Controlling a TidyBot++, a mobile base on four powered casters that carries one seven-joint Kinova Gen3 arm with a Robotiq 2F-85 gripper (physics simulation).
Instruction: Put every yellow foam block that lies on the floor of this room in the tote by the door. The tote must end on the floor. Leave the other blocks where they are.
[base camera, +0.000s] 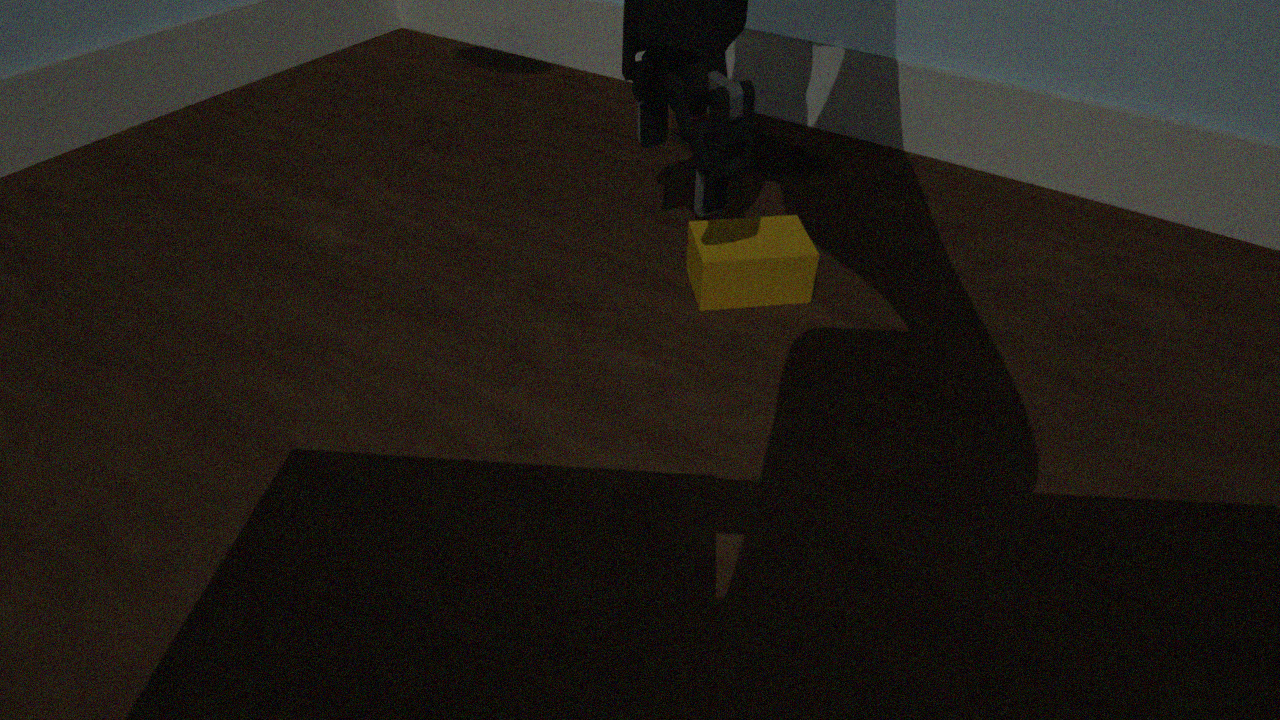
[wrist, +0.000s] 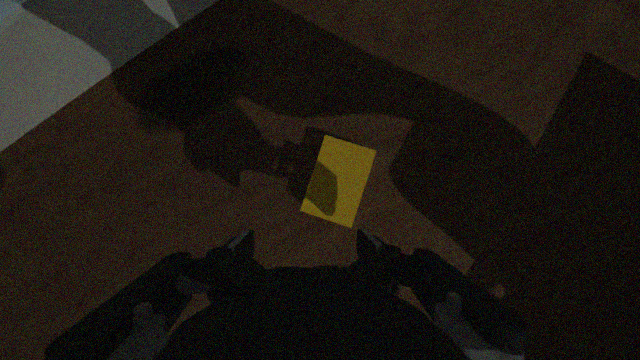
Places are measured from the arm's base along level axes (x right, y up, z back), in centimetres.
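Pixels of known places: gripper, fingertip midpoint: (base camera: 679, 175) (wrist: 306, 241).
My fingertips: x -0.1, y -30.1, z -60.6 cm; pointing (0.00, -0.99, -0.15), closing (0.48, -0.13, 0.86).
Observation:
Behind a point stands the place of what it marks.
A yellow foam block (base camera: 756, 279) @(z -57.7, x 6.2, y -37.0 cm) (wrist: 350, 182) @(z -59.4, x 6.3, y -35.2 cm) lies flat on the wooden floor, partly under the gripper's shadow. My gripper (base camera: 677, 174) @(z -60.6, x -0.1, y -30.1 cm) (wrist: 306, 241) @(z -60.6, x -0.1, y -30.1 cm) is open and empty. In the base camera view it hangs above the floor, above and a little left of the block. In the wrist view the block lies beyond the fingertips, slightly right of the middle between them, and is turned a little. The tote and the door do not show in either view.
Two walls with pale baseboards (base camera: 1074, 120) @(z -80.3, x 37.0, y -32.5 cm) (wrist: 45, 80) @(z -101.5, x -1.9, y -36.0 cm) meet in a corner at the back left. The wall on the right runs behind the block and gripper. Dark shadows of the robot and arm fall across the floor (base camera: 402, 358) @(z -49.5, x -19.4, y -39.7 cm).

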